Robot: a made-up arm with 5 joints.
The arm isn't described. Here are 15 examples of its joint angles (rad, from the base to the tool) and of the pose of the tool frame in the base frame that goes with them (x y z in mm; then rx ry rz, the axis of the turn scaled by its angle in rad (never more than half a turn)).
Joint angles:
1: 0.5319 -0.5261 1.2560 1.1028 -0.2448
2: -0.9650 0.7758 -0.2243 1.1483 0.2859
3: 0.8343 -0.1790 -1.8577 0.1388 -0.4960
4: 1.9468 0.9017 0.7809 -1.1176 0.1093
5: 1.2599 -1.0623 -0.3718 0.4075 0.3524
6: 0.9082 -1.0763 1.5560 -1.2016 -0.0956
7: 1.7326 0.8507 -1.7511 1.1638 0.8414
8: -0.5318 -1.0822 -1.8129 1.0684 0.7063
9: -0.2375 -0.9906 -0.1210 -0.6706 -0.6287
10: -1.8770 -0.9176 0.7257 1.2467 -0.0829
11: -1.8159 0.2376 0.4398 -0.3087 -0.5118
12: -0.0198 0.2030 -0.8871 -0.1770 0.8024
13: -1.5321 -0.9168 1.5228 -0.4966 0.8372
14: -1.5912 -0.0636 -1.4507 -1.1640 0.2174
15: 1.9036 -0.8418 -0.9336 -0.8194 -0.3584
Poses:
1: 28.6 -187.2 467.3 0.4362 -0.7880 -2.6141
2: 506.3 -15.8 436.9 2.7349 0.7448 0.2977
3: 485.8 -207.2 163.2 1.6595 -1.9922 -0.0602
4: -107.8 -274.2 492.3 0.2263 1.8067 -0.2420
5: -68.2 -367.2 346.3 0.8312 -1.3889 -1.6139
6: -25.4 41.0 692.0 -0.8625 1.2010 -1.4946
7: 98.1 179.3 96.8 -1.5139 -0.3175 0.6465
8: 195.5 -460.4 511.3 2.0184 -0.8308 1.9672
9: 240.5 -324.3 61.9 -0.1186 -1.6182 -1.1902
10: 354.0 -178.6 297.5 -2.0044 0.3911 -0.1627
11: 486.3 -164.5 510.9 1.0692 -2.2672 0.3169
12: 605.1 -70.5 161.2 2.7394 -0.5900 -0.5683
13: 181.7 -4.1 108.1 2.2529 -0.3350 -2.1098
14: 274.5 -248.2 953.2 -1.0664 1.9086 -0.5593
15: -99.3 -499.9 309.5 -0.5105 -0.3779 -0.2987
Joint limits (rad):
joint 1: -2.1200..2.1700
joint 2: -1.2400..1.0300
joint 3: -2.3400..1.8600
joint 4: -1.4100..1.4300
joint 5: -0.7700..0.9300
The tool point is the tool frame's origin. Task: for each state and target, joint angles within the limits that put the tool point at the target. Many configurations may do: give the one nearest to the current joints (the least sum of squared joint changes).
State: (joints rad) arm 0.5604 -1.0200 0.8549 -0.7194 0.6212
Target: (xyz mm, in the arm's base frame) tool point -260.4 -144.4 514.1
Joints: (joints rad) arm 1.1286 -1.2400 0.4179 -1.1465 0.8801
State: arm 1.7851 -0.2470 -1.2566 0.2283 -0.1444
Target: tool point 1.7 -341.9 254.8
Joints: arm 1.7095 -0.5822 -0.9617 0.7877 -0.4974
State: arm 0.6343 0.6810 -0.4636 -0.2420 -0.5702
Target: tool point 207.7 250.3 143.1
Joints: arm 0.8841 1.0300 -1.1661 0.4149 -0.7700
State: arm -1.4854 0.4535 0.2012 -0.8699 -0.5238
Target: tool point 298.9 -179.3 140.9
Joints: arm -1.0596 -0.2156 0.8689 -0.6867 -0.6715
